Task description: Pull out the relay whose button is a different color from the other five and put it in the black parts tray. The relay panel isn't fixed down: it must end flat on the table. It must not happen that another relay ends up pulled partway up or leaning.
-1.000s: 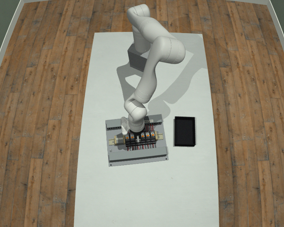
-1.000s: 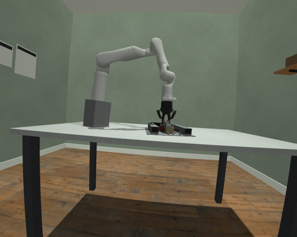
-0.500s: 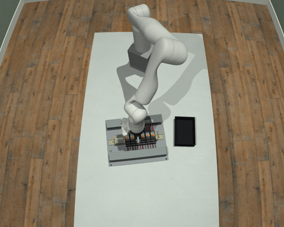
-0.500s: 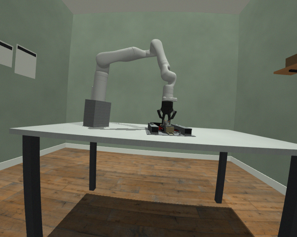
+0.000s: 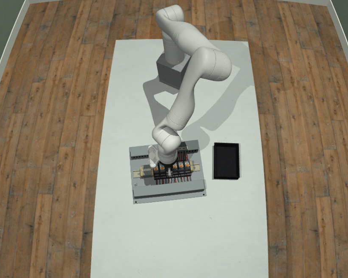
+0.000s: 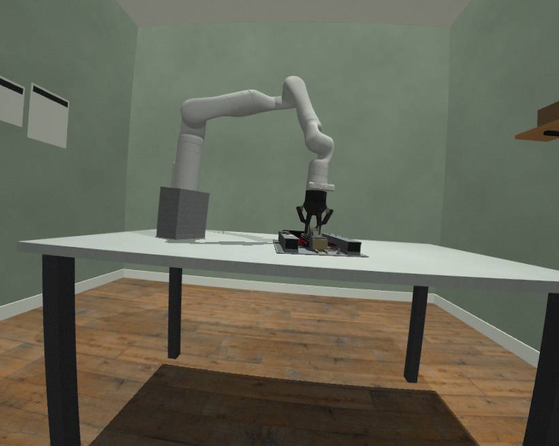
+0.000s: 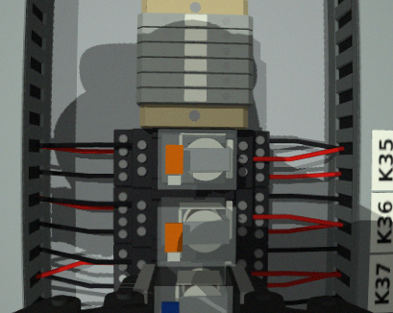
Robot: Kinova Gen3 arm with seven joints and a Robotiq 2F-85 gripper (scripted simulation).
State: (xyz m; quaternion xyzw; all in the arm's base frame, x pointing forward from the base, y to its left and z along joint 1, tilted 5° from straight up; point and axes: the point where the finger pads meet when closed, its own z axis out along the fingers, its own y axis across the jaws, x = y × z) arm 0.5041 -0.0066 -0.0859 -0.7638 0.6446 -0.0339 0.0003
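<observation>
The blue-button relay lies 1 cm below my hand. Round my hand: black parts tray: 5 cm behind, 26 cm to the left, 4 cm below; grey relay panel: 1 cm to the right, 4 cm below.
</observation>
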